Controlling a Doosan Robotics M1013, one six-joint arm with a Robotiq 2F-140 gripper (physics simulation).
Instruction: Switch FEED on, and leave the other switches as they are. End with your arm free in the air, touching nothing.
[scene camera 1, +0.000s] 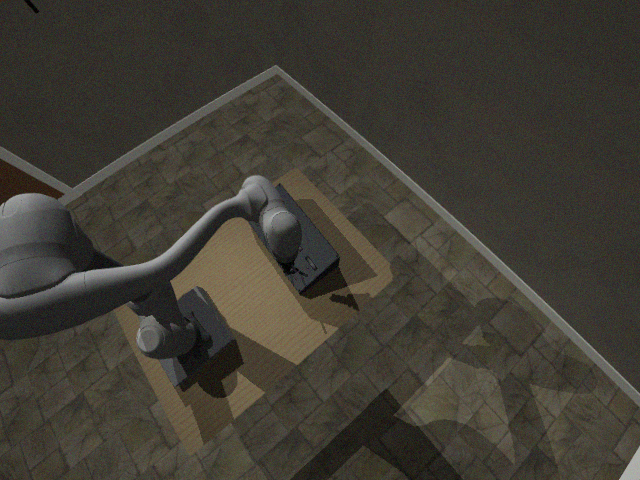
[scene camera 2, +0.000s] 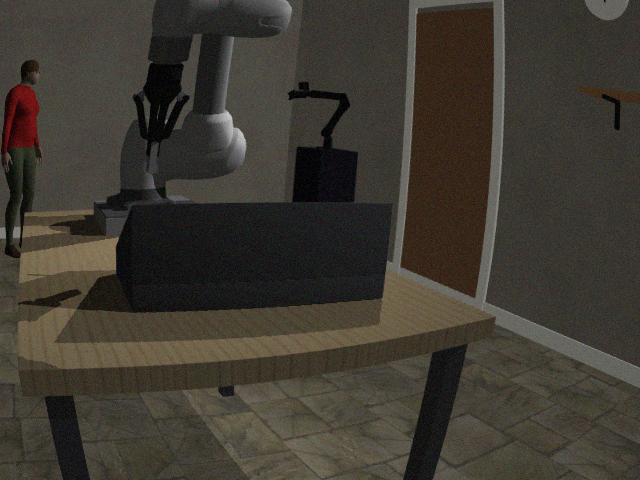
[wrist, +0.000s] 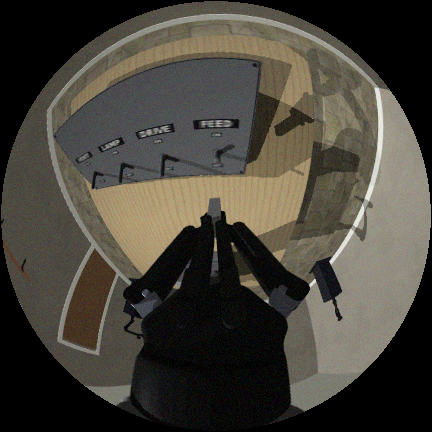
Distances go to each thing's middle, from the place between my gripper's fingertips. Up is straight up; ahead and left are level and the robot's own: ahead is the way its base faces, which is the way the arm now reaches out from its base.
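Dark grey switch panel (scene camera 2: 195, 256): 13 cm below my hand, 15 cm ahead of it and 16 cm to the left of it.
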